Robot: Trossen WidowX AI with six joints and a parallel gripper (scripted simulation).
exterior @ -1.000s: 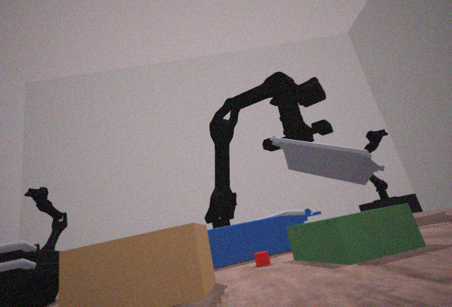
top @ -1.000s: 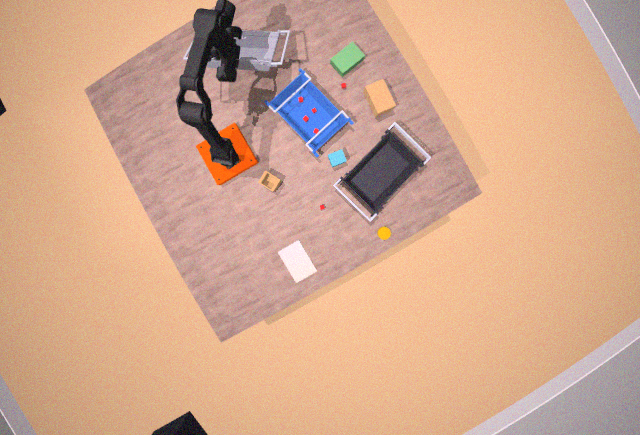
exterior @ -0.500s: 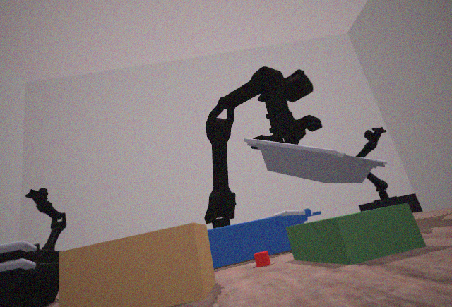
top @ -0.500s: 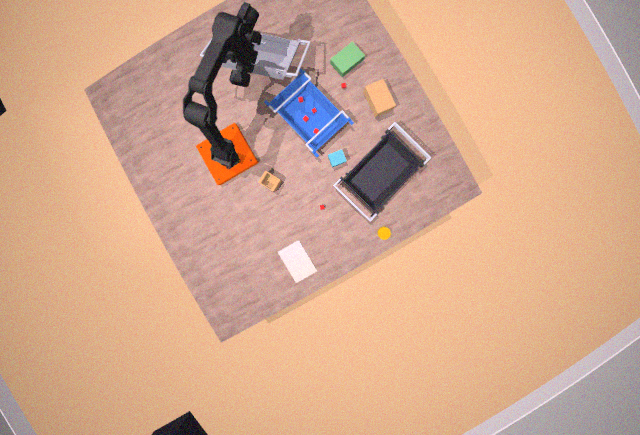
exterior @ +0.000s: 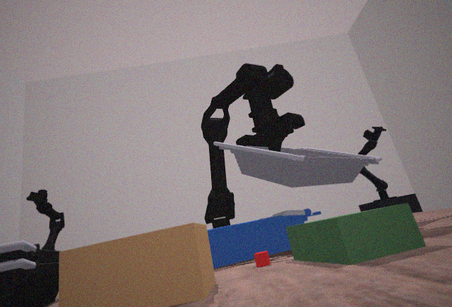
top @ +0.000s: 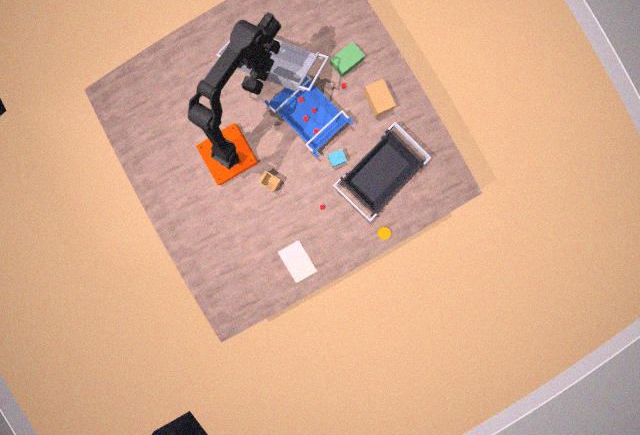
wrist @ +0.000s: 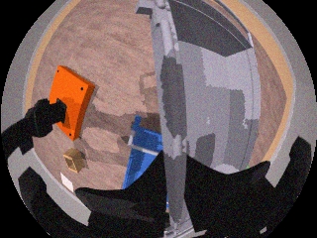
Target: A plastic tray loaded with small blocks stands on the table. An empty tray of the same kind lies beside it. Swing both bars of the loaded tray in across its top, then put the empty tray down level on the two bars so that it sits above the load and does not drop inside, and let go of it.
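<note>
Right now the grey tray is 70 mm ahead of my gripper tip, 50 mm to the left of it and 10 mm below it. Round my gripper tip: small box (300 mm to the right, 210 mm behind, 160 mm below); then red block (260 mm ahead, 170 mm below, 130 mm to the right); then green block (340 mm ahead, 160 mm below, 50 mm to the right).
</note>
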